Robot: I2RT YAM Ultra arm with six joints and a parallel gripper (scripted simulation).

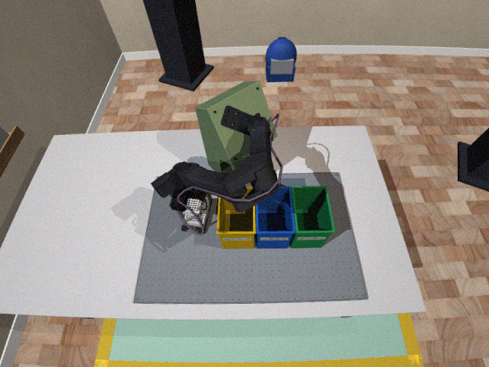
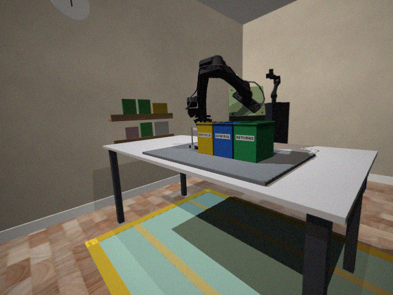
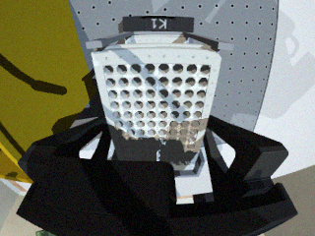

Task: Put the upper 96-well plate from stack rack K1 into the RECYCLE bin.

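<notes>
The yellow recycle bin is 10 mm behind my hand, 190 mm to the left of it and 40 mm below it. From my hand the other things lie so: white 96-well plate (right at my hand); blue bin (60 mm behind, 310 mm to the left, 40 mm below); green returns bin (120 mm behind, 430 mm to the left, 40 mm below).
</notes>
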